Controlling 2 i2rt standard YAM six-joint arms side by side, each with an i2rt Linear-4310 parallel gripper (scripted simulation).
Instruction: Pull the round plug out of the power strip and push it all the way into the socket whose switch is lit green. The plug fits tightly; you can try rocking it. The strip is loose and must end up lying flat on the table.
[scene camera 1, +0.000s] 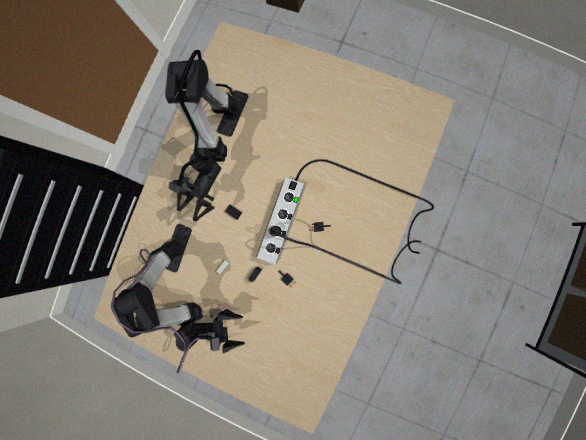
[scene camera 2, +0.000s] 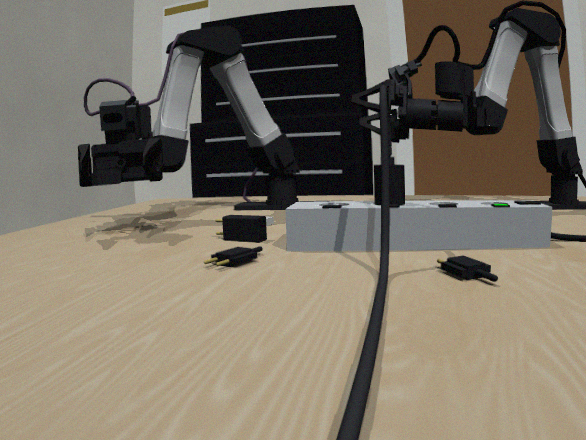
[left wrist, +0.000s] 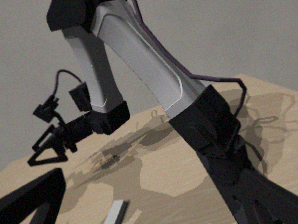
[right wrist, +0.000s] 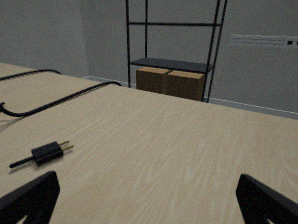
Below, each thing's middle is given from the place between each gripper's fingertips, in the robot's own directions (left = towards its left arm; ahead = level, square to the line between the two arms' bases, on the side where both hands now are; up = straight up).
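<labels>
With the black round plug (scene camera 2: 396, 172) as reference, my right hand (scene camera 2: 111, 163) is 38 cm to the right of it, 3 cm past it and 5 cm above it. I also find the black adapter (scene camera 2: 249, 228), which is 16 cm to the left of my right hand, 5 cm behind it and 10 cm below it.
My left gripper (scene camera 2: 355, 111) is 290 mm short of the black round plug, 60 mm to the right of it and 120 mm above it. The black adapter, measured from my left hand, is 270 mm ahead of it, 160 mm to the right of it and 180 mm below it.
</labels>
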